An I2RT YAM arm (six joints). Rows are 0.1 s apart.
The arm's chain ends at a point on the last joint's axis. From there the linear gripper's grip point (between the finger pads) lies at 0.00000 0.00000 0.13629 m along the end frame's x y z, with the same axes.
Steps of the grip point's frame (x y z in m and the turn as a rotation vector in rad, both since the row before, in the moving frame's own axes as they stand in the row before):
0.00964 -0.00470 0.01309 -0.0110 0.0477 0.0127
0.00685 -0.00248 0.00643 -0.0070 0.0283 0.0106
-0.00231 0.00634 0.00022 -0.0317 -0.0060 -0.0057
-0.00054 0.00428 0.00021 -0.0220 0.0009 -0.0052
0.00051 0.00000 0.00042 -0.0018 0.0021 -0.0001
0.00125 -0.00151 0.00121 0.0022 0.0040 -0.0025
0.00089 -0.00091 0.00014 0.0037 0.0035 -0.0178
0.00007 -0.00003 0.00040 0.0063 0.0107 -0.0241
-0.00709 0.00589 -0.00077 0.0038 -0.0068 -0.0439
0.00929 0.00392 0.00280 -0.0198 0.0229 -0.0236
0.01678 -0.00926 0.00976 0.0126 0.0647 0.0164
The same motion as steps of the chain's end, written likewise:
0.00315 -0.00624 0.01325 -0.0110 0.0477 0.0127
0.00300 -0.00345 0.00649 -0.0070 0.0283 0.0106
-0.00150 0.00202 0.00029 -0.0317 -0.0060 -0.0057
-0.00067 0.00128 0.00024 -0.0220 0.0009 -0.0052
0.00022 -0.00025 0.00042 -0.0018 0.0021 -0.0001
0.00071 -0.00121 0.00121 0.0022 0.0040 -0.0025
0.00042 -0.00040 0.00014 0.0037 0.0035 -0.0178
-0.00138 0.00085 0.00041 0.0063 0.0107 -0.0241
-0.00615 0.00639 -0.00077 0.0038 -0.0068 -0.0439
0.00614 0.00126 0.00286 -0.0198 0.0229 -0.0236
0.00795 -0.00762 0.01006 0.0126 0.0647 0.0164

